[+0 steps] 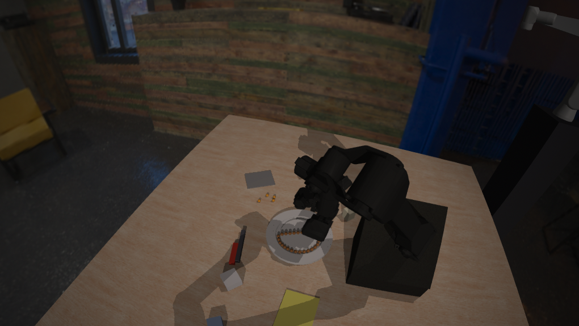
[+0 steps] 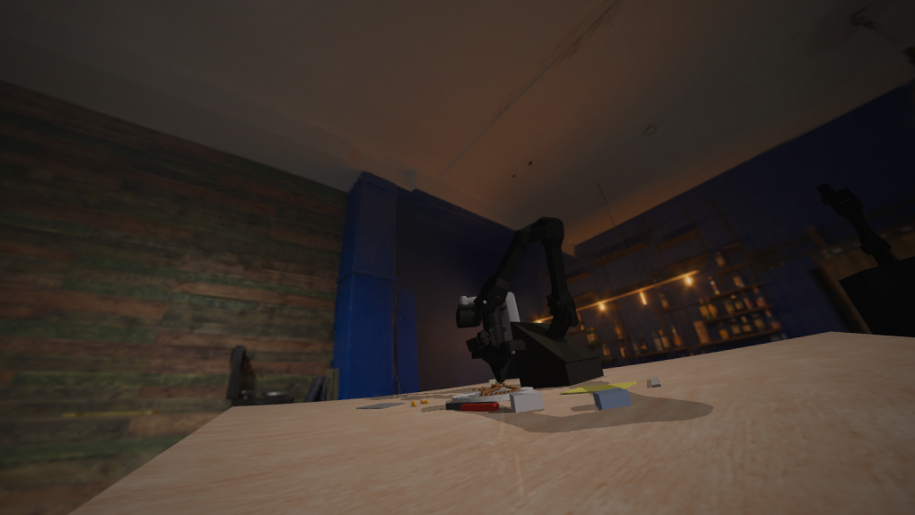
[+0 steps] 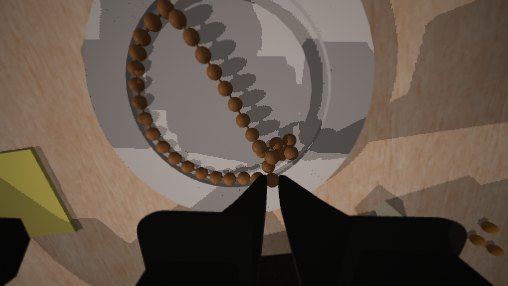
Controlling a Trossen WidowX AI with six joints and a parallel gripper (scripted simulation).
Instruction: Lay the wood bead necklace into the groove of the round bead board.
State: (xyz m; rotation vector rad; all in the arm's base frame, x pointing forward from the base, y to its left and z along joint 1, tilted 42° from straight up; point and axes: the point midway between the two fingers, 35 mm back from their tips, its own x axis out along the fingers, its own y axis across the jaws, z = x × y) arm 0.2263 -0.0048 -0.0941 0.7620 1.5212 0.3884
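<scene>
Right now my gripper tip is 6 cm short of the round white bead board, 2 cm to the right of it and 2 cm above it. The rest, counted from my gripper tip: dark bar 22 cm ahead, 12 cm to the left, 2 cm below; then yellow sheet 26 cm to the left, 3 cm below, 2 cm ahead; then pale cube 10 cm to the right, 8 cm behind, 1 cm below.
</scene>
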